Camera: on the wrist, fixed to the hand. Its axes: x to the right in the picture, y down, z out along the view.
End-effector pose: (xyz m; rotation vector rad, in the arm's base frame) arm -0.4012 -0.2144 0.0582 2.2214 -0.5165 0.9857
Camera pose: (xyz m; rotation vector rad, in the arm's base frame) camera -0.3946 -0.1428 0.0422 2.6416 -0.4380 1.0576
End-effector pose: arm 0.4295 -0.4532 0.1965 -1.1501 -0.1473 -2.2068
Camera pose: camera 0.3731 -0.4119 0.1733 -1.0404 -0.5824 -1.9645
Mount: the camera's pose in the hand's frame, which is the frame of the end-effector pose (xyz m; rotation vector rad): -0.0145 -0.0613 -0.0382 0.3983 -0.1134 0.0342
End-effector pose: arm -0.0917 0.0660 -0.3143 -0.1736 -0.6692 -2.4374
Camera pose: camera -0.1145 0.0968 -0.3772 -0.1606 -1.1739 -2.2207
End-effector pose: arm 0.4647 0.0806 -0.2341 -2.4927 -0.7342 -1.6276
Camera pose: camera 0.4015 0.1176 -0.2421 -2.3047 -0.9185 -1.1935
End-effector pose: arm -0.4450 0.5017 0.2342 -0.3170 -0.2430 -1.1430
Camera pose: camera -0.5059 0.4768 0.2011 -0.0326 -0.5540 -1.0175
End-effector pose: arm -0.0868 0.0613 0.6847 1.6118 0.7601 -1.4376
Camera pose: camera -0.1234 0.1251 0.6878 1.8062 0.3936 -1.7172
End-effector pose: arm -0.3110 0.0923 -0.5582 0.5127 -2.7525 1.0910
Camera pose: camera -0.2753 0.0806 -0.4948 -0.5721 2.5657 -1.6294
